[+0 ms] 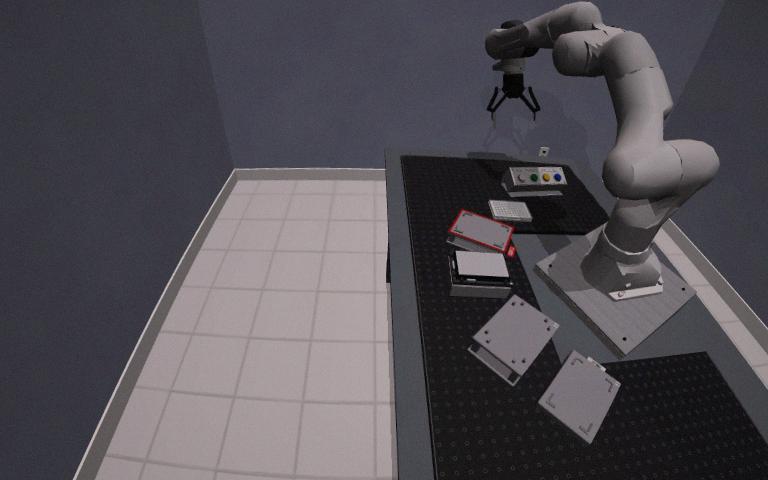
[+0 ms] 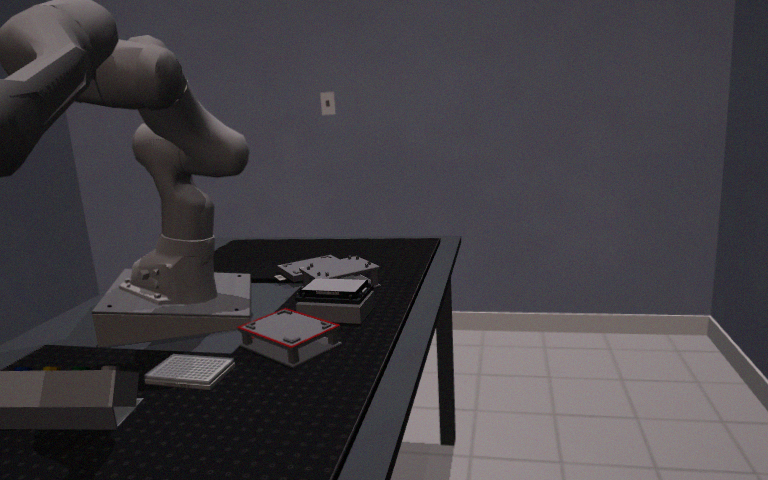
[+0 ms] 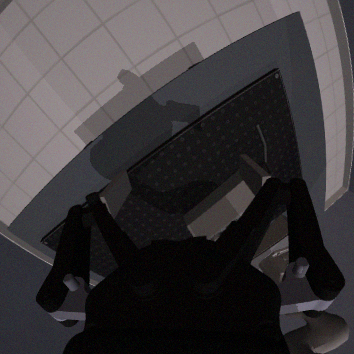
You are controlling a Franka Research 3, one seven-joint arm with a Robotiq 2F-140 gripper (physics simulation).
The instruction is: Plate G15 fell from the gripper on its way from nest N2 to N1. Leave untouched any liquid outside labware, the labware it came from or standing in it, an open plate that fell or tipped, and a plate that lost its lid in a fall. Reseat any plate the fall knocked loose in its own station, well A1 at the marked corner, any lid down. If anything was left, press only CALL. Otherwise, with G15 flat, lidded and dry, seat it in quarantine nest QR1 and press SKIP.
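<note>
My gripper (image 1: 513, 120) (image 3: 182, 172) is wide open and empty, high above the far end of the table. A pale microplate (image 1: 509, 210) (image 2: 189, 369) lies flat on the black mat, outside any nest, its well grid showing upward; a clear lid is hard to tell. The red-rimmed nest (image 1: 481, 230) (image 2: 289, 326) holds no plate. A white-topped plate (image 1: 482, 264) (image 2: 335, 285) sits on a black-topped station (image 1: 481, 289) (image 2: 328, 310); its exact seating is unclear. The button panel (image 1: 538, 170) (image 2: 56, 389) has white, green, yellow and blue buttons. Labels are unreadable; I cannot make out liquid.
Two grey raised nests without plates stand beyond the station: one with round pegs (image 1: 514, 335) (image 2: 342, 268), one with corner brackets (image 1: 580, 396). The arm's base plate (image 1: 572, 294) (image 2: 169, 308) stands beside the mat. A small pale tag (image 1: 596, 363) adjoins the bracketed nest.
</note>
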